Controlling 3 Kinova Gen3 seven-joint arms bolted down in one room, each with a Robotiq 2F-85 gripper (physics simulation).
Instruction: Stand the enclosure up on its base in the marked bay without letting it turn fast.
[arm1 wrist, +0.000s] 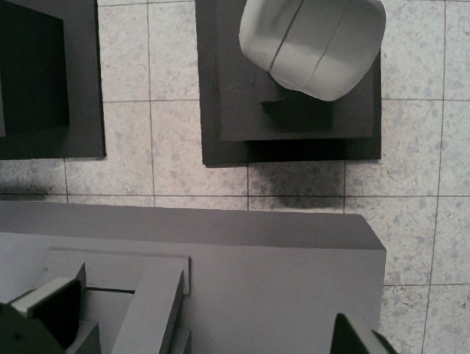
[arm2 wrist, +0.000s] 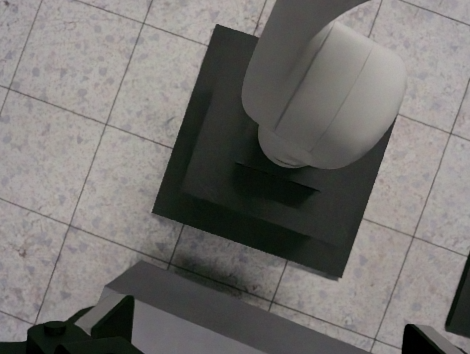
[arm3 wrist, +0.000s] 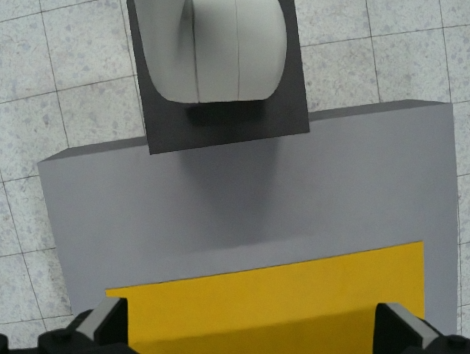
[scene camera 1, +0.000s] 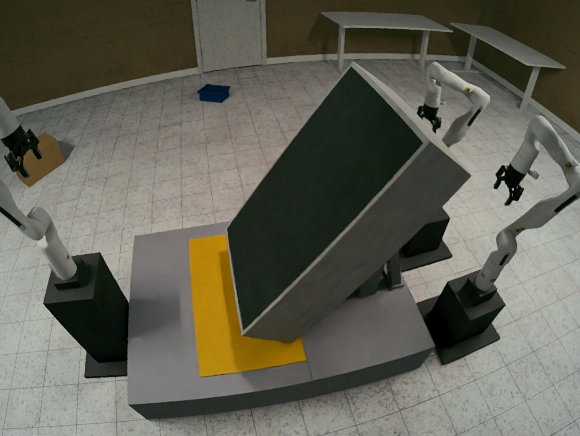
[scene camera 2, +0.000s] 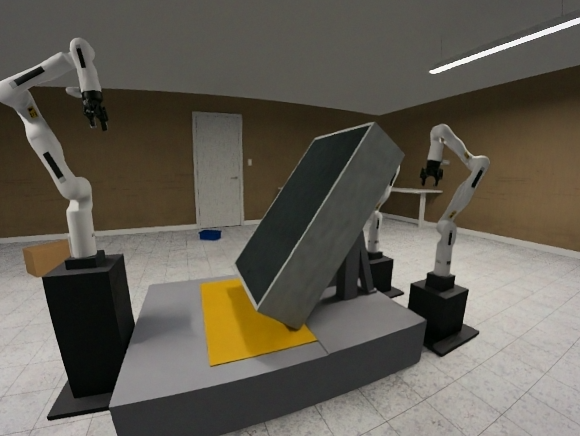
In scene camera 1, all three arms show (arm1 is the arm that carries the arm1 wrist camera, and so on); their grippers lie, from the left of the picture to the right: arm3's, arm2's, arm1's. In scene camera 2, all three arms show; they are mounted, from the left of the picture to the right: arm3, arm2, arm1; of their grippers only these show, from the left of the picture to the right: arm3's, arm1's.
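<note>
The enclosure (scene camera 1: 325, 200) (scene camera 2: 300, 200), a tall grey box with a dark face, leans steeply over the platform. Its low end is over the yellow marked bay (arm3 wrist: 275, 295) (scene camera 1: 210, 310) (scene camera 2: 220, 320); contact there is unclear. Dark supports (arm1 wrist: 150, 300) (scene camera 1: 393, 270) (scene camera 2: 350, 272) stand under its raised side. Arm1's gripper (arm1 wrist: 210, 320) (scene camera 1: 504, 194) (scene camera 2: 432, 185) is open, right of the enclosure. Arm2's gripper (arm2 wrist: 267, 327) (scene camera 1: 429, 125) is open, behind the enclosure's upper end. Arm3's gripper (arm3 wrist: 252, 320) (scene camera 1: 29, 165) (scene camera 2: 99, 127) is open, high at the left, apart from the enclosure.
The grey platform (arm1 wrist: 275, 290) (arm3 wrist: 150, 210) (scene camera 1: 155, 360) (scene camera 2: 165, 375) lies between the black arm pedestals. A brown box (scene camera 1: 47, 162) (scene camera 2: 45, 257) is at the left. A blue bin (scene camera 1: 214, 93) (scene camera 2: 210, 235) and a white table (scene camera 1: 387, 21) (scene camera 2: 417, 190) are farther back.
</note>
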